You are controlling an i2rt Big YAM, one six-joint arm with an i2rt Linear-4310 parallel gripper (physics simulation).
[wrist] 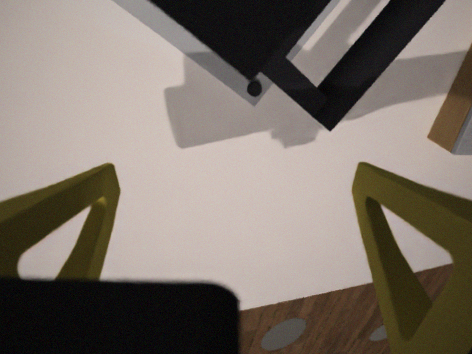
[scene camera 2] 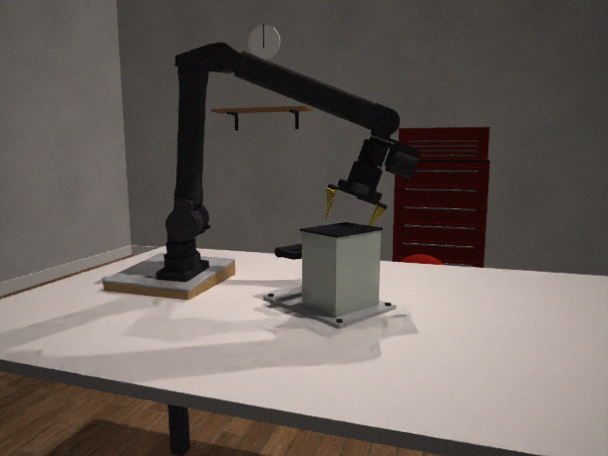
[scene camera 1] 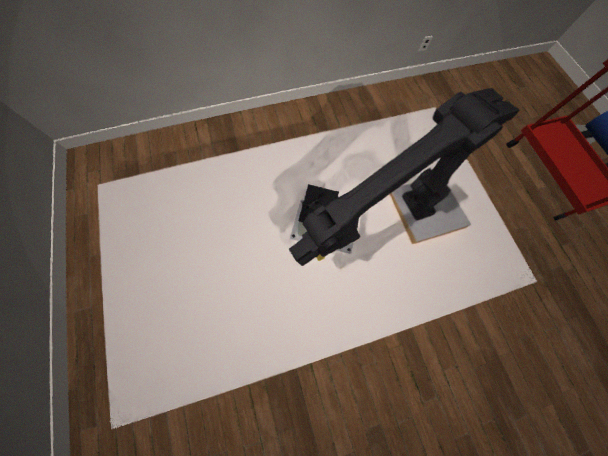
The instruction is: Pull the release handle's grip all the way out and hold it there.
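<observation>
The release handle's black grip (scene camera 2: 288,251) (wrist: 363,65) sticks out from the side of a pale green box (scene camera 2: 357,270) that faces the arm's base. The box has a black top (scene camera 1: 320,194) (scene camera 2: 345,229) (wrist: 250,30) and stands on a grey plate (scene camera 2: 360,315) (wrist: 220,67). The arm hides the grip in scene view 1. My gripper (scene camera 2: 349,222) (wrist: 235,176) is open and empty, its yellow fingers wide apart. In scene view 2 its tips show at about the height of the box top. In the wrist view the grip lies beyond the fingertips, to the upper right, apart from them.
The arm's base stands on a wood-edged board (scene camera 1: 440,227) (scene camera 2: 145,286) (wrist: 450,115) on the white table (scene camera 1: 200,300) (scene camera 2: 500,350), on the handle's side of the box. A red cart (scene camera 1: 570,165) stands off the table at the right in scene view 1. A red tool cabinet (scene camera 2: 440,185) stands behind.
</observation>
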